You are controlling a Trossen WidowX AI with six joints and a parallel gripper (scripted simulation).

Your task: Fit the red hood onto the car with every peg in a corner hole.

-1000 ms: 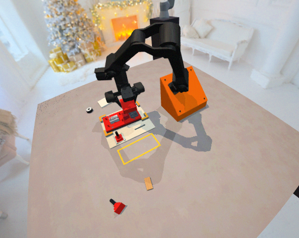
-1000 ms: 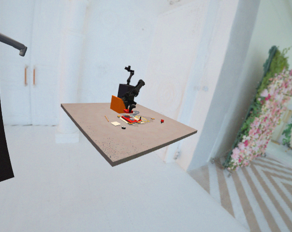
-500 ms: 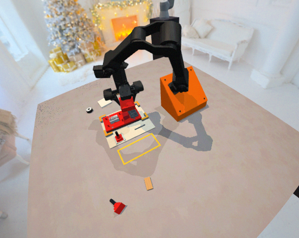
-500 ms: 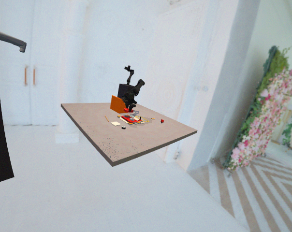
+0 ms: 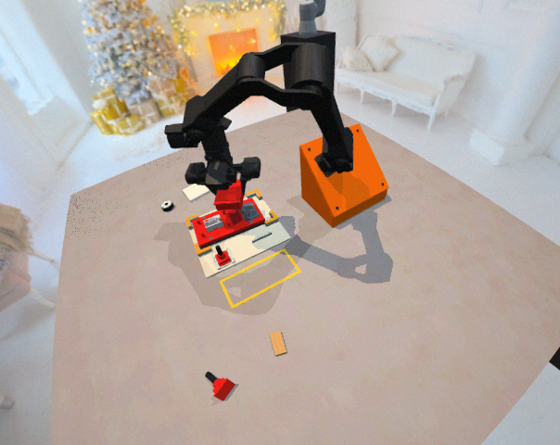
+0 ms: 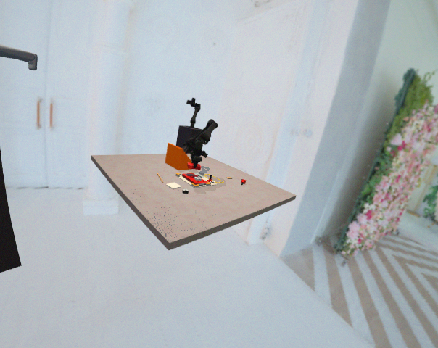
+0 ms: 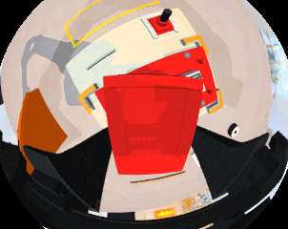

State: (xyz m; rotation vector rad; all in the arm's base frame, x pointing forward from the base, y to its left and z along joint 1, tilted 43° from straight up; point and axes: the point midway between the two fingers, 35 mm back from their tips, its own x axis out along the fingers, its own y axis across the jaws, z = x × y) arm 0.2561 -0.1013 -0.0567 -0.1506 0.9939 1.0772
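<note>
Right now my gripper tip is 70 mm short of the grey engine block, 10 mm to the left of it and 80 mm above it. From my gripper tip the other things lie so: thin stick: 120 mm behind, 220 mm to the right, 100 mm below; white card: 40 mm ahead, 230 mm to the right, 100 mm below; hood: 10 mm above.
</note>
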